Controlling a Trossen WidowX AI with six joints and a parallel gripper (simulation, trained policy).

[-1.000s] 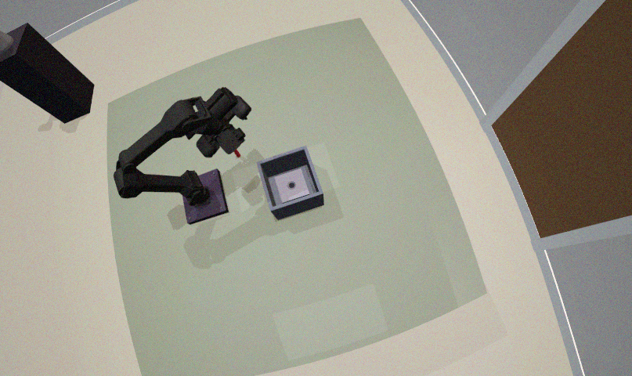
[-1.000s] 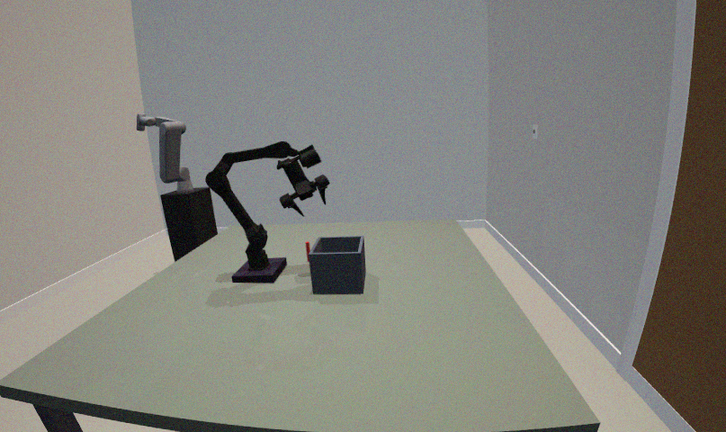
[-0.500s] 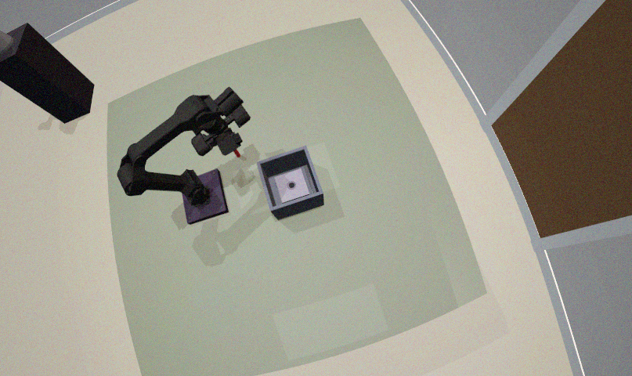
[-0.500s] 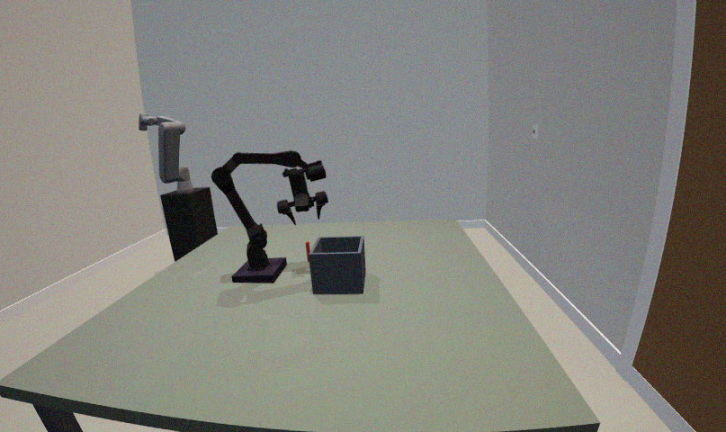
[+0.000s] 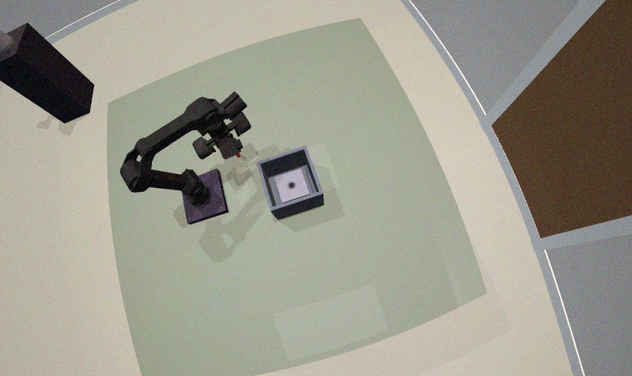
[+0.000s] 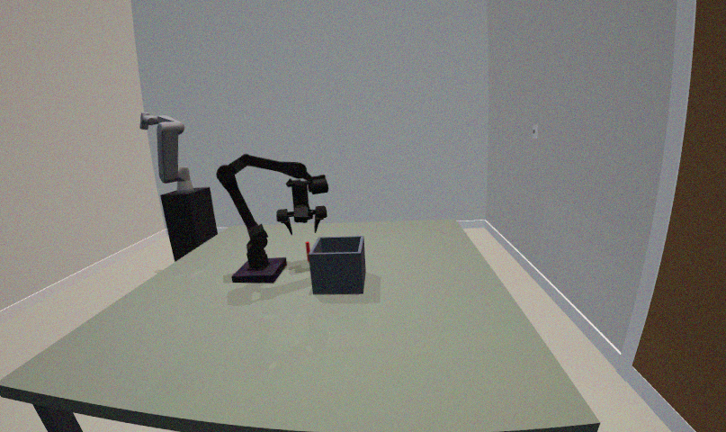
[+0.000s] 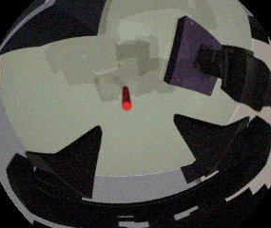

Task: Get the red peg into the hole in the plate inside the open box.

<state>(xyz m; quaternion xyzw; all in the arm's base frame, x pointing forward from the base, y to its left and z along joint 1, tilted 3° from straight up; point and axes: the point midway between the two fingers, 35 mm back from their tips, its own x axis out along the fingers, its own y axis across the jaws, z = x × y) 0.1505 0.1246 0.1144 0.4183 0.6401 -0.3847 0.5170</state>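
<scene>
Now: the red peg 10 mm ahead of my gripper tip and 80 mm below it.
</scene>
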